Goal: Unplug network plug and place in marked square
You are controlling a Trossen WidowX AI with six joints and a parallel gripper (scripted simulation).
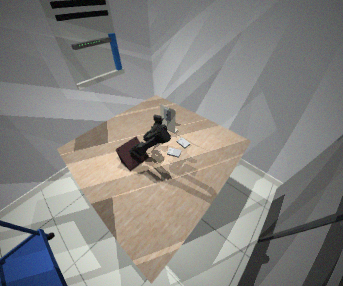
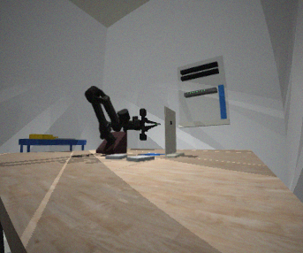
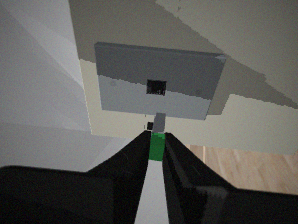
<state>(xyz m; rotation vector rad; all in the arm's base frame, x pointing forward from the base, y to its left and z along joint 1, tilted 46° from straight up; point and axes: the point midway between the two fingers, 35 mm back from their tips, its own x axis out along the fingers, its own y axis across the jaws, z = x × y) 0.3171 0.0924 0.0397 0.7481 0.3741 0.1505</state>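
The blue marked square lies 70 mm behind my gripper tip, 40 mm to the left of it and 180 mm below it. Also, from my gripper tip: upright panel 90 mm ahead, 10 mm to the left, 60 mm below; then plug right at my gripper tip.
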